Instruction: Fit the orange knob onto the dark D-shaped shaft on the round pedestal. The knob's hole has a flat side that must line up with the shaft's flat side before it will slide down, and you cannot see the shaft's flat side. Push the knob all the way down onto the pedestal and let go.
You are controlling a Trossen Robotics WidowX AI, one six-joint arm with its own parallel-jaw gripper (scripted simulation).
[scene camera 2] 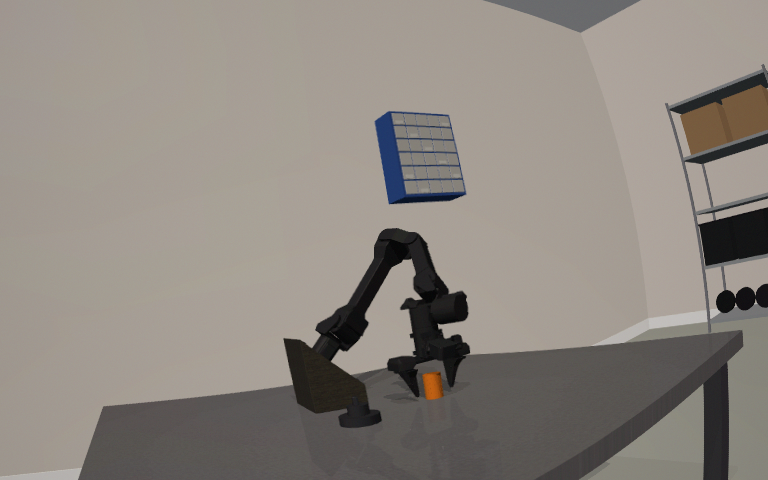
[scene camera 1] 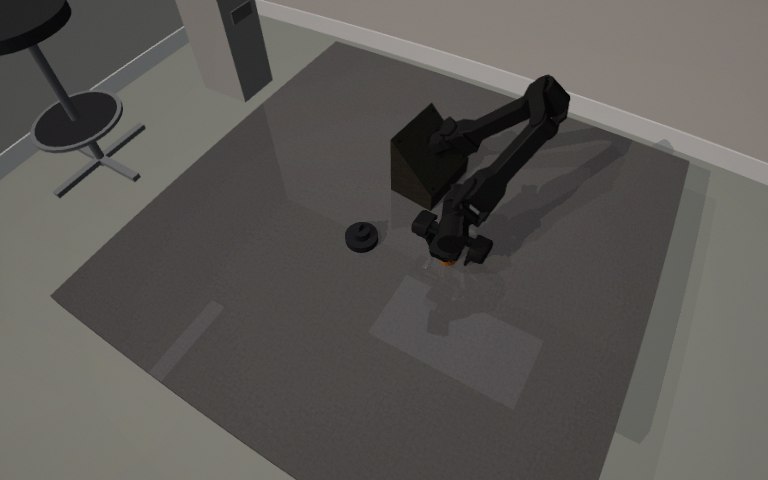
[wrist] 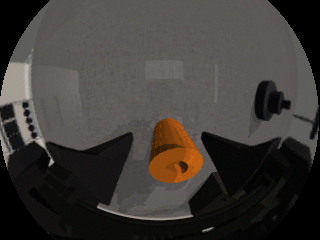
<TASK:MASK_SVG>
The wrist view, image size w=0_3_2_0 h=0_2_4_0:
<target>my gripper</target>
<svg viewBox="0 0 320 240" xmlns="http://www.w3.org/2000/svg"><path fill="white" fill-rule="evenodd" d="M312 155L309 155L311 149L308 145L289 137L283 141L279 149L280 136L259 145L245 145L203 131L201 141L223 180L228 196L236 196L236 193L245 191L245 195L216 211L175 220L133 219L97 208L99 203L107 207L111 204L113 192L119 183L117 180L123 172L121 169L124 168L128 153L131 152L129 149L133 143L132 132L84 151L76 151L64 145L61 147L53 141L47 141L45 147L37 141L31 141L21 149L16 149L16 152L8 153L7 169L16 192L19 193L21 201L33 219L55 240L264 240L288 215L303 191L312 168Z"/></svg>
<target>orange knob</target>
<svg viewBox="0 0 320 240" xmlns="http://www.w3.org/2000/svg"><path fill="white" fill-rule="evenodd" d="M161 120L153 128L151 157L149 157L148 172L157 181L180 183L180 181L188 180L189 177L195 176L200 171L201 167L203 167L203 156L201 156L199 149L196 148L188 133L184 131L180 121L172 119Z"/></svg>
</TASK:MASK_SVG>
